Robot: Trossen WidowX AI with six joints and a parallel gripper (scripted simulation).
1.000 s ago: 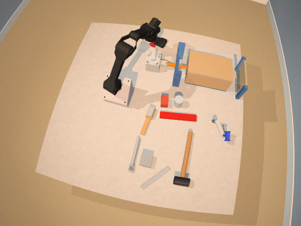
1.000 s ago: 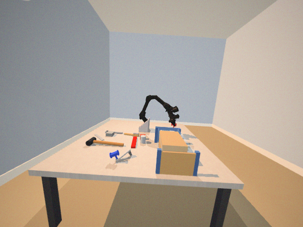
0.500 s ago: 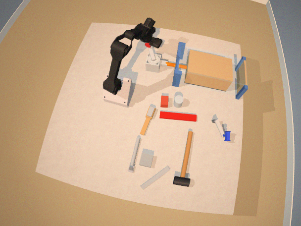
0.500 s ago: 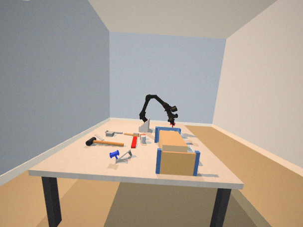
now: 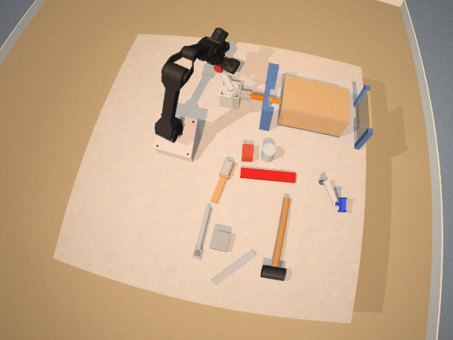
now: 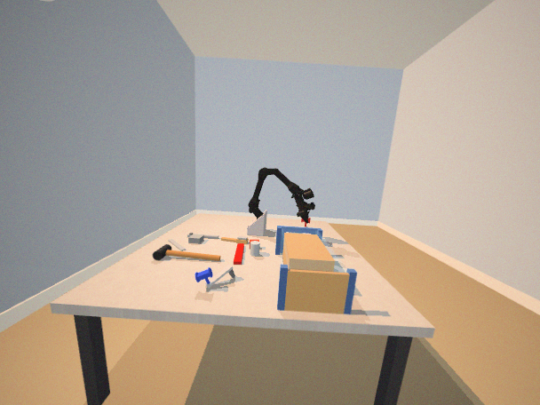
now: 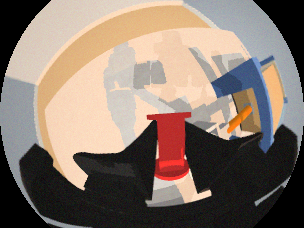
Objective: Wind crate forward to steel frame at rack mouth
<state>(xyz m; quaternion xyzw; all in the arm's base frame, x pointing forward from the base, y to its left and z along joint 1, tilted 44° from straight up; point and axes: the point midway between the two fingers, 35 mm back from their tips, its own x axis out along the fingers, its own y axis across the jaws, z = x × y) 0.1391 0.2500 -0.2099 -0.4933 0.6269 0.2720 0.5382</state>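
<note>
Now: the blue frame 21 cm ahead of my gripper tip, 11 cm to the right of it and 3 cm below it. Round my gripper tip: winch 11 cm to the right, 10 cm below, 3 cm ahead; then red knob 2 cm to the right, 1 cm behind; then brush 49 cm to the right, 11 cm below, 7 cm ahead.
</note>
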